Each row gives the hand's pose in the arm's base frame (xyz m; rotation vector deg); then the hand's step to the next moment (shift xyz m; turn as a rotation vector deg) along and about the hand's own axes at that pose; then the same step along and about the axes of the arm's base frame.
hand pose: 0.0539 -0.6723 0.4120 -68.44 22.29 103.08
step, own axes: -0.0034 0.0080 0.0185 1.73 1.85 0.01
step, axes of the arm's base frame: -0.0166 0.0064 0.0101 -1.72 -0.09 -1.86
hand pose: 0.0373 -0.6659 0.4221 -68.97 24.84 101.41
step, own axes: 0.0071 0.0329 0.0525 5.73 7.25 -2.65
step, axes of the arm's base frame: -0.0566 0.0236 0.0115 -5.18 -2.78 -7.61
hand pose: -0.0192 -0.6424 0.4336 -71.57 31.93 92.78
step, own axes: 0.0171 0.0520 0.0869 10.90 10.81 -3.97
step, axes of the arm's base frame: -0.0861 0.0557 0.0060 -7.69 -3.18 -13.50
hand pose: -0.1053 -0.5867 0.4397 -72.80 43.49 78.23
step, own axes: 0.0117 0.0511 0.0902 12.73 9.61 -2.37
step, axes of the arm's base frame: -0.0714 0.0760 -0.0010 -6.73 -0.91 -14.63
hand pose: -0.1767 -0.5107 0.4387 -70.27 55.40 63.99
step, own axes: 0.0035 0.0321 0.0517 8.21 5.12 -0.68
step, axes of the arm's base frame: -0.0320 0.0517 -0.0043 -3.30 0.26 -9.12
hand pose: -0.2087 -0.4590 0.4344 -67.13 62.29 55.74
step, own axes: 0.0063 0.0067 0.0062 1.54 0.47 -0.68
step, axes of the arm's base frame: -0.0043 0.0072 -0.0072 -0.22 -0.57 -1.64
